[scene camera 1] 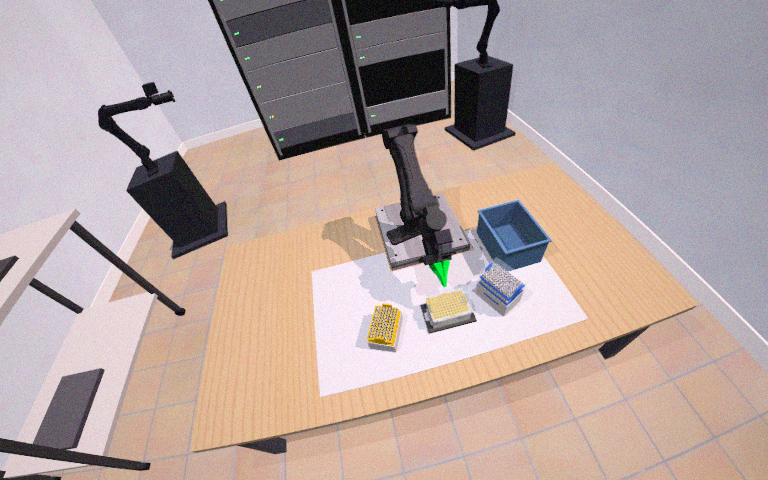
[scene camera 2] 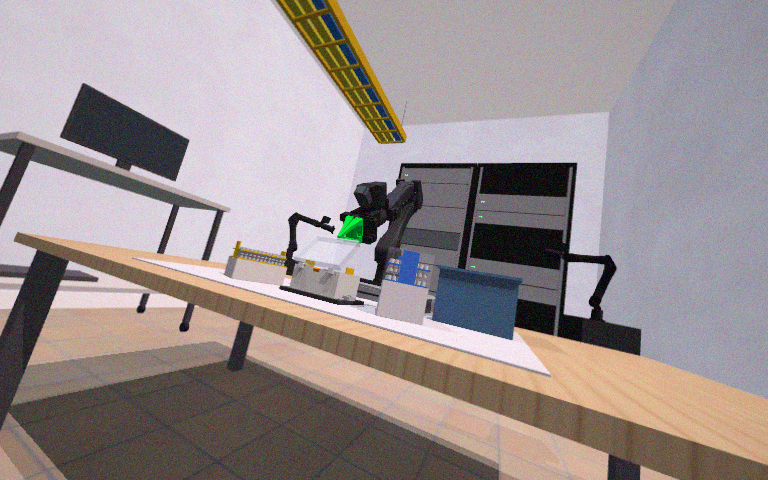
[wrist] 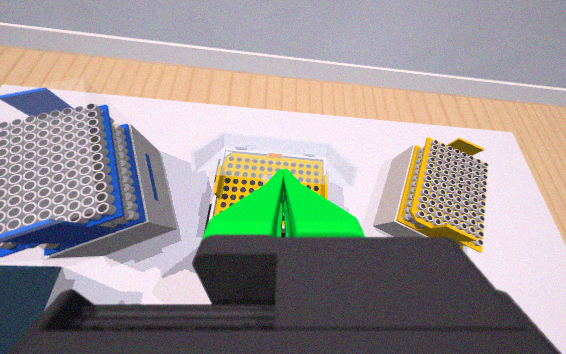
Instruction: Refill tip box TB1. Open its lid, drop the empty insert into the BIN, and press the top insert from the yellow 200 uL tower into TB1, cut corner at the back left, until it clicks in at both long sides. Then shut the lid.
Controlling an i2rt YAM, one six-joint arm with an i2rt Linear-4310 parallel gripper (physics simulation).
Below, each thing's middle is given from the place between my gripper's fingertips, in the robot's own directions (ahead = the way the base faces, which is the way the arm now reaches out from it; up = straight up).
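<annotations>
The clear lid (scene camera 2: 323, 251) is 3 cm ahead of my hand and 4 cm below it. There is a blue bin (scene camera 2: 483, 302) too, and I find it 8 cm below my hand, 11 cm behind it and 34 cm to the left of it.
</annotations>
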